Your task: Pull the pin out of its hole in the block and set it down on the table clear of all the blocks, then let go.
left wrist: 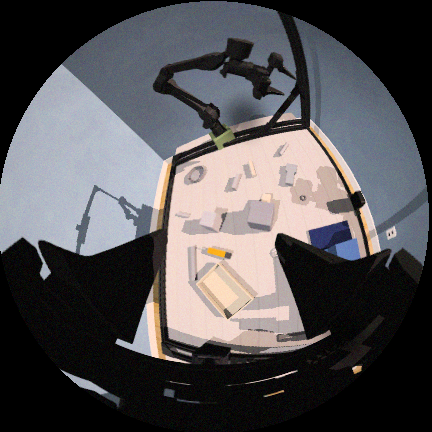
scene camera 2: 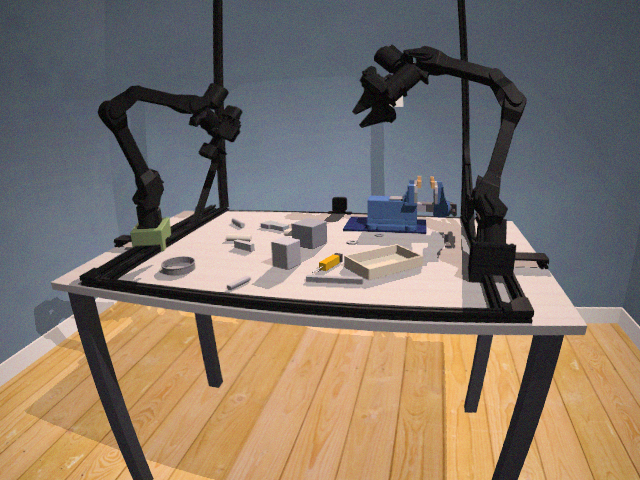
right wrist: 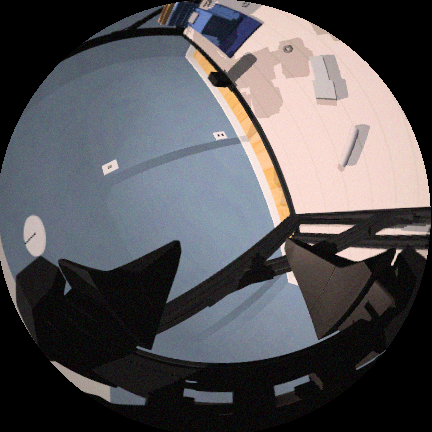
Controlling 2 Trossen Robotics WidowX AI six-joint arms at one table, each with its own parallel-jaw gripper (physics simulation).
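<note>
A large grey block stands mid-table, with a short cream piece at its side; whether this is the pin in its hole is unclear. A second grey block stands nearer the front. A cream rod lies near a small grey block. My left gripper is open and empty, high above the table. My right gripper is open and empty, raised over the table's left side in the scene view.
A cream tray, yellow tool and grey bar lie front right of the blocks. A blue machine stands behind. A grey ring and grey rod lie front left.
</note>
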